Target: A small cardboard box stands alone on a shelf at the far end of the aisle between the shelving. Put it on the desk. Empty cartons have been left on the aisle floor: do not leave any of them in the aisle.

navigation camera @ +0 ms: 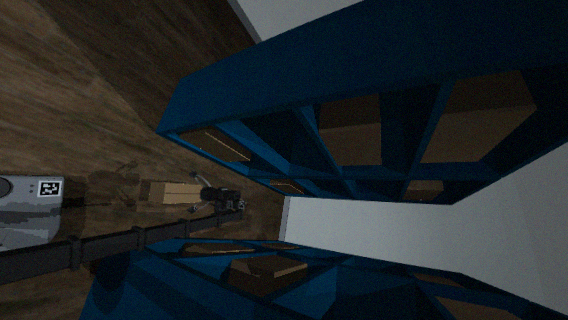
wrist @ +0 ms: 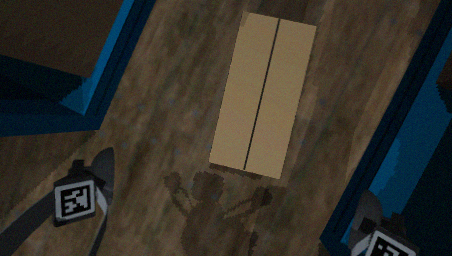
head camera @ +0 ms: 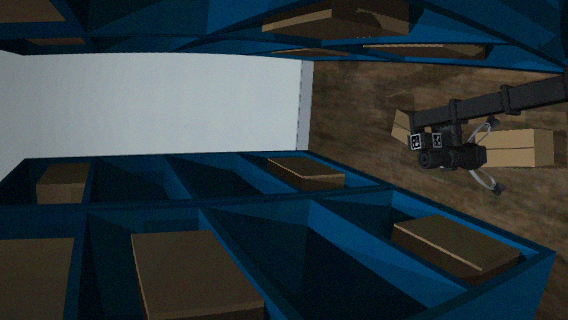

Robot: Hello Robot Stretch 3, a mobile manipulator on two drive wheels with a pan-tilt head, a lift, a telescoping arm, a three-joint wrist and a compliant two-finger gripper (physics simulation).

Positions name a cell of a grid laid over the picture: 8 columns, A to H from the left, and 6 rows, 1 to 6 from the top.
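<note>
I can see my gripper, in the head camera (head camera: H3) and in the wrist view as well (wrist: E5).
</note>
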